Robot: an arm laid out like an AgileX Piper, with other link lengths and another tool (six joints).
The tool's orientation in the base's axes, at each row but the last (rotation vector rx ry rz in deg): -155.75 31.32 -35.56; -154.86 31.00 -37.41; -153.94 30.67 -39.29; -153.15 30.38 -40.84; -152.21 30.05 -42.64; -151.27 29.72 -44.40; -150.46 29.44 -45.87; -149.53 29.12 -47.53; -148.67 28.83 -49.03; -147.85 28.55 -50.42; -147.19 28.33 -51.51; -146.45 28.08 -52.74
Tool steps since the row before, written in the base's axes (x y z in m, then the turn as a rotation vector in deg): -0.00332 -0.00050 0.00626 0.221 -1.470 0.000; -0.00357 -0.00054 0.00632 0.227 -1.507 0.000; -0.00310 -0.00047 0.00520 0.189 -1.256 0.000; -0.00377 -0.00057 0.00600 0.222 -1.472 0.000; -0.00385 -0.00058 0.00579 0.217 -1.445 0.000; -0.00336 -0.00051 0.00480 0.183 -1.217 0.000; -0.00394 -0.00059 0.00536 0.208 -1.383 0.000; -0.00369 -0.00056 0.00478 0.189 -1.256 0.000; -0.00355 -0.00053 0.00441 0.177 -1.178 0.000; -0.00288 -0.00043 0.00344 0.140 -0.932 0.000; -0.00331 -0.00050 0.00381 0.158 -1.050 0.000; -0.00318 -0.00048 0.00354 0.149 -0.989 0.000
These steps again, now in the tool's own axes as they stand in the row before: -0.00036 -0.00086 -0.00704 0.808 1.233 -0.192; -0.00037 -0.00088 -0.00722 0.829 1.263 -0.197; -0.00029 -0.00074 -0.00602 0.691 1.053 -0.164; -0.00035 -0.00087 -0.00705 0.810 1.234 -0.192; -0.00034 -0.00085 -0.00692 0.794 1.212 -0.189; -0.00028 -0.00072 -0.00583 0.669 1.020 -0.159; -0.00033 -0.00082 -0.00662 0.761 1.160 -0.181; -0.00029 -0.00074 -0.00601 0.691 1.053 -0.164; -0.00027 -0.00071 -0.00564 0.648 0.988 -0.154; -0.00021 -0.00056 -0.00447 0.512 0.781 -0.122; -0.00024 -0.00062 -0.00503 0.578 0.880 -0.137; -0.00022 -0.00059 -0.00474 0.544 0.829 -0.129
